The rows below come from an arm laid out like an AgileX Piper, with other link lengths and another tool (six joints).
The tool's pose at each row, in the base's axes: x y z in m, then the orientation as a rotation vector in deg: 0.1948 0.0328 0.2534 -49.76 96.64 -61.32; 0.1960 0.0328 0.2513 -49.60 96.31 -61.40; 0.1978 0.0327 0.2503 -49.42 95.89 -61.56; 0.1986 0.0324 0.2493 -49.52 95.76 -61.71; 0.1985 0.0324 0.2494 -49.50 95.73 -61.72; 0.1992 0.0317 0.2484 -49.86 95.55 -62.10; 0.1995 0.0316 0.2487 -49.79 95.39 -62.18; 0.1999 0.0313 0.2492 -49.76 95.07 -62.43; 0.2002 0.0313 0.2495 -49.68 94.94 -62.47; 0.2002 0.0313 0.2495 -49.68 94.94 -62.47; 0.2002 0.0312 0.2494 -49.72 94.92 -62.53; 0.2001 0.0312 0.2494 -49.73 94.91 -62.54; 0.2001 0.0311 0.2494 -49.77 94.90 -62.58
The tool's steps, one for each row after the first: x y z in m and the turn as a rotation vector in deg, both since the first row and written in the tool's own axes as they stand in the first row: 0.0003 0.0018 0.0015 0.29 -0.18 0.05; 0.0001 0.0026 0.0035 0.68 -0.38 0.07; 0.0005 0.0033 0.0045 0.77 -0.42 -0.09; 0.0005 0.0033 0.0044 0.80 -0.43 -0.08; 0.0012 0.0039 0.0054 0.89 -0.42 -0.54; 0.0011 0.0035 0.0057 1.04 -0.49 -0.54; 0.0011 0.0029 0.0060 1.34 -0.59 -0.67; 0.0009 0.0026 0.0062 1.47 -0.65 -0.65; 0.0009 0.0026 0.0062 1.47 -0.65 -0.65; 0.0010 0.0027 0.0063 1.49 -0.64 -0.71; 0.0010 0.0027 0.0062 1.49 -0.65 -0.72; 0.0011 0.0026 0.0062 1.50 -0.64 -0.77
